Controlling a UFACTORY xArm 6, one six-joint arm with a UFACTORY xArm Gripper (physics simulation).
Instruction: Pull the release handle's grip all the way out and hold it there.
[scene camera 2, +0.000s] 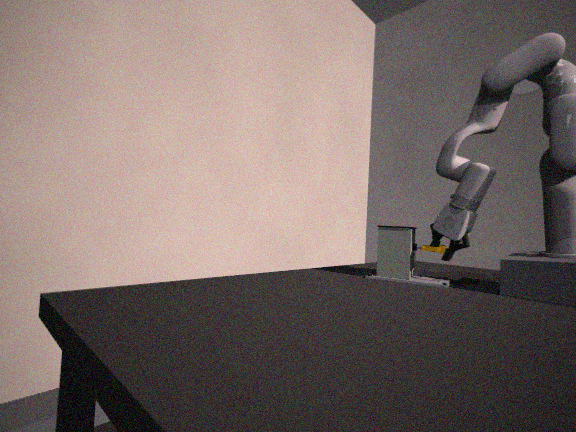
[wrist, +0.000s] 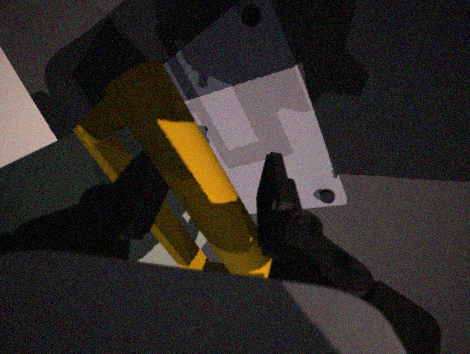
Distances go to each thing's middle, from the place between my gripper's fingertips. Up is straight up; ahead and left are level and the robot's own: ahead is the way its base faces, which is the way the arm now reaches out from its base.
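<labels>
Light base plate (wrist: 239, 79): 8 cm ahead of my hand, 3 cm to the left of it and 8 cm below it.
</labels>
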